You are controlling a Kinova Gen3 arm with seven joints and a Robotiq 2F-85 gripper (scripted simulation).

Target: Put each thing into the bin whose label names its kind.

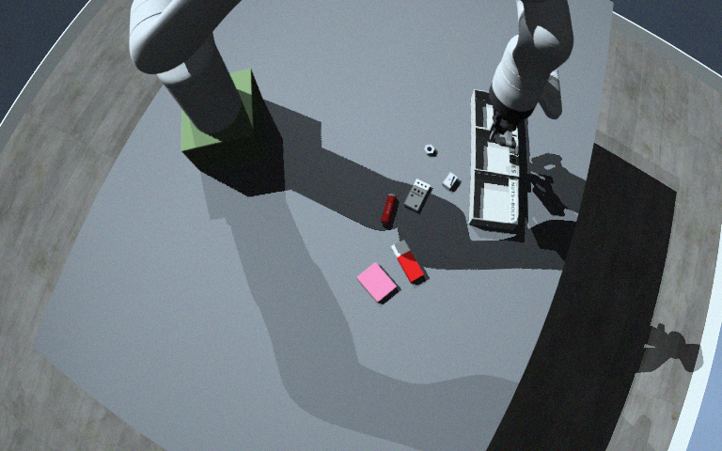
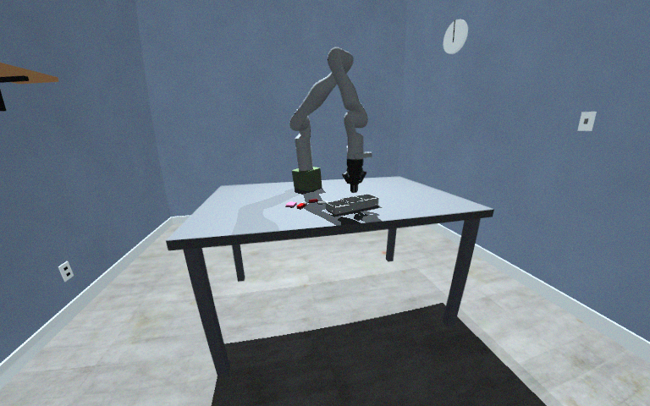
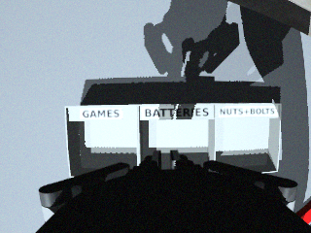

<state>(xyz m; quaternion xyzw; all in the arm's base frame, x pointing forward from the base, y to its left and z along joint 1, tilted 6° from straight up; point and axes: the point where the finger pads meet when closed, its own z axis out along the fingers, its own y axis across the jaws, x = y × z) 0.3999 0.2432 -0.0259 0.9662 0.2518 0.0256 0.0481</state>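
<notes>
Now: the nut 9 cm behind my hand, 6 cm to the right of it and 8 cm below it. Round my hand: white domino (6 cm behind, 15 cm to the right, 8 cm below); red battery (9 cm behind, 19 cm to the right, 8 cm below); bin row (2 cm ahead, 1 cm to the right, 7 cm below).
</notes>
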